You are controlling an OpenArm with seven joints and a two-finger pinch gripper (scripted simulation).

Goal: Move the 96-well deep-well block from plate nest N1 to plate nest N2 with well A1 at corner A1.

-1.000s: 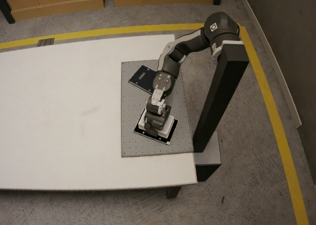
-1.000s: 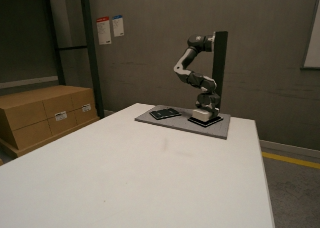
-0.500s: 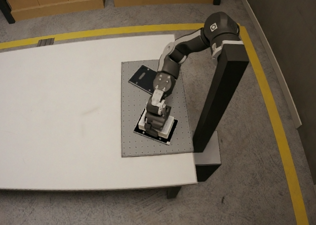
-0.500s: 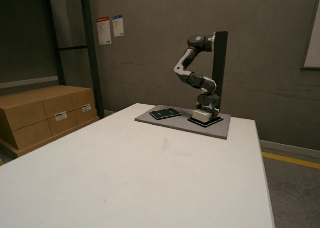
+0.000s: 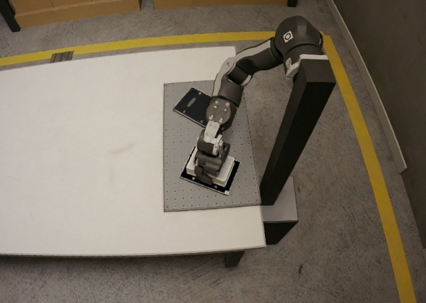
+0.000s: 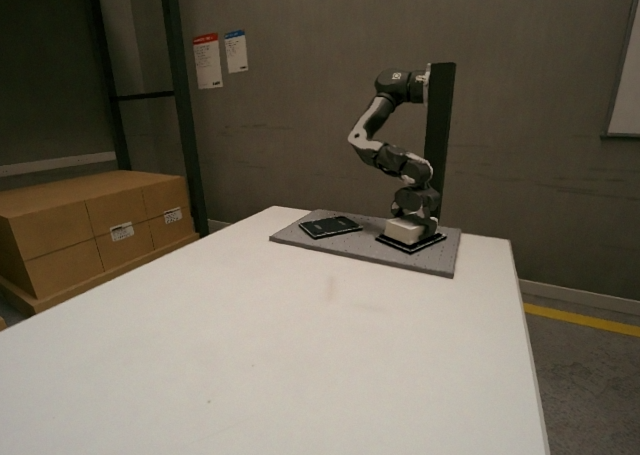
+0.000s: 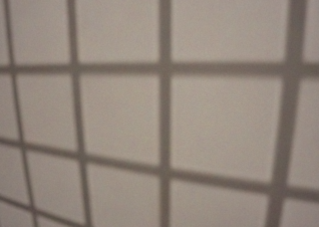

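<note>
The white deep-well block is 10 mm above my hand. Also, from my hand: nest 20 mm below.
</note>
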